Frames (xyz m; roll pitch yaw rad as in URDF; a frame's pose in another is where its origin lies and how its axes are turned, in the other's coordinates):
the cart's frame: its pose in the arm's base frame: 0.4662 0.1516 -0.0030 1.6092 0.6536 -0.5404
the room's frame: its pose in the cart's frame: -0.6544 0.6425 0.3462 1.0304 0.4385 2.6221
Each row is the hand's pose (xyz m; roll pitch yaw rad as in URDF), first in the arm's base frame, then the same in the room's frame.
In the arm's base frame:
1: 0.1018 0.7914 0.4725 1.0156 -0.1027 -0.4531
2: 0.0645 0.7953 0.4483 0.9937 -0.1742 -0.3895
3: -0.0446 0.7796 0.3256 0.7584 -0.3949 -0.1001
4: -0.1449 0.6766 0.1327 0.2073 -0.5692 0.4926
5: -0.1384 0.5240 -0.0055 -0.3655 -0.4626 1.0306
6: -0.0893 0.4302 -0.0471 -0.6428 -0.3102 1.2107
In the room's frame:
1: 0.1126 -0.2884 -0.9337 0.1240 -0.7732 -1.8769
2: 0.0972 -0.2574 -0.9620 0.0189 -0.7651 -1.7447
3: -0.0059 -0.1639 -1.0503 -0.4089 -0.6233 -1.3201
4: -0.2151 -0.0576 -1.1036 -0.8541 -0.2207 -0.9032
5: -0.4128 -0.0289 -1.0534 -1.1567 0.2161 -0.7072
6: -0.5013 -0.0485 -0.9847 -1.3597 0.4412 -0.6886

